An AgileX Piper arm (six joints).
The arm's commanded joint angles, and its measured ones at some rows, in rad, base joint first. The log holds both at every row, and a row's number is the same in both.
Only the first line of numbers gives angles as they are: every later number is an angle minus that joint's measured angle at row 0.
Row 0, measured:
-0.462 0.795 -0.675 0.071 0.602 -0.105
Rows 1 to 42, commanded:
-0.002 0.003 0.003 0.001 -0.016 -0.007
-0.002 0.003 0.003 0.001 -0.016 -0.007
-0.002 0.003 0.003 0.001 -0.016 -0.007
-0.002 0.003 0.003 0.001 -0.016 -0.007
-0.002 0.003 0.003 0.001 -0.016 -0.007
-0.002 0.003 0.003 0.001 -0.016 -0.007
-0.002 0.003 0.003 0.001 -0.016 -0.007
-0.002 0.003 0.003 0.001 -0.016 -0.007
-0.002 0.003 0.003 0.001 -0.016 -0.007
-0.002 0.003 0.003 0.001 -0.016 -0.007
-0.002 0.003 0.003 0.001 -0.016 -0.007
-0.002 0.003 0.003 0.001 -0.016 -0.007
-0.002 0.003 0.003 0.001 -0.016 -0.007
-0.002 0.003 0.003 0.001 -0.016 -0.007
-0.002 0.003 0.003 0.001 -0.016 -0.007
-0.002 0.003 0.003 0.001 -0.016 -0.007
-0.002 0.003 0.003 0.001 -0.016 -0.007
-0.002 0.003 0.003 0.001 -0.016 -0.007
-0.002 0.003 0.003 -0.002 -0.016 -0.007
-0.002 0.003 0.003 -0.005 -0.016 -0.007
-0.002 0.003 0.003 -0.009 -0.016 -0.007
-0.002 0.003 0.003 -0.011 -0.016 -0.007
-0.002 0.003 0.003 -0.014 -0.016 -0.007
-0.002 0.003 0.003 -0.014 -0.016 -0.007
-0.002 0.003 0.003 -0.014 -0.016 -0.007
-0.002 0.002 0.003 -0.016 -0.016 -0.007
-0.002 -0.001 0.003 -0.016 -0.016 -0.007
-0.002 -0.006 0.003 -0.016 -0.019 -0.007
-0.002 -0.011 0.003 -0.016 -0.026 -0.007
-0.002 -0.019 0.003 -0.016 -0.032 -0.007
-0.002 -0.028 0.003 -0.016 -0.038 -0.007
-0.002 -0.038 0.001 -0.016 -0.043 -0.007
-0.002 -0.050 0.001 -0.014 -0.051 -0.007
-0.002 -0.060 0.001 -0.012 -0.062 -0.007
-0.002 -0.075 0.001 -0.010 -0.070 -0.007
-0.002 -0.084 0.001 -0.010 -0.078 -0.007
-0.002 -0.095 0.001 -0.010 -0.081 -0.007
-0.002 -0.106 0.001 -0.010 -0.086 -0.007
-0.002 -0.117 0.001 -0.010 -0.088 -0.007
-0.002 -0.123 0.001 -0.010 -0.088 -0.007
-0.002 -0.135 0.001 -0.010 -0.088 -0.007
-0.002 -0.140 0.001 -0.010 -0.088 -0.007
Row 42, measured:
0.000 -0.110 0.000 -0.006 -0.066 0.000
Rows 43 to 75, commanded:
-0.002 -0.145 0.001 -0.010 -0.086 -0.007
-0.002 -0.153 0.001 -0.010 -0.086 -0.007
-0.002 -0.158 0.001 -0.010 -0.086 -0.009
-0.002 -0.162 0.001 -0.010 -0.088 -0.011
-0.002 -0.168 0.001 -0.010 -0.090 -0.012
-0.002 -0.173 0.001 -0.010 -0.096 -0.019
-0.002 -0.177 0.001 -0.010 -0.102 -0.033
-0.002 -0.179 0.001 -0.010 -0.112 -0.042
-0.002 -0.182 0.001 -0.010 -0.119 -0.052
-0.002 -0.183 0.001 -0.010 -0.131 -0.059
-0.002 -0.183 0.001 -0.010 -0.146 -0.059
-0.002 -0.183 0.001 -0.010 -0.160 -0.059
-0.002 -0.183 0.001 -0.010 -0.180 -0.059
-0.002 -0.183 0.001 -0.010 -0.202 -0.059
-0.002 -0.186 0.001 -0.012 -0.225 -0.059
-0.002 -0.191 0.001 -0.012 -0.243 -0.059
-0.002 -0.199 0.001 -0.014 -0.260 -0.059
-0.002 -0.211 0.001 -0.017 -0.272 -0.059
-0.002 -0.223 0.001 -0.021 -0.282 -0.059
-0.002 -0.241 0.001 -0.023 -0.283 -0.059
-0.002 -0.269 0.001 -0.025 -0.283 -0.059
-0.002 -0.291 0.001 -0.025 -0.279 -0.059
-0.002 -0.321 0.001 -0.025 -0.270 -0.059
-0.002 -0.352 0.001 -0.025 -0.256 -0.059
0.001 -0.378 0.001 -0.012 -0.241 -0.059
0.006 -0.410 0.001 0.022 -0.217 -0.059
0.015 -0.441 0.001 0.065 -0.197 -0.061
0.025 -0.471 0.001 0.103 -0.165 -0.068
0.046 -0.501 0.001 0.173 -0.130 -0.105
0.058 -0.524 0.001 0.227 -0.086 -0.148
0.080 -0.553 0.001 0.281 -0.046 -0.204
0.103 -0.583 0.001 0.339 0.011 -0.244
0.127 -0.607 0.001 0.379 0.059 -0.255
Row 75, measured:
0.060 -0.522 0.000 0.202 -0.104 -0.139
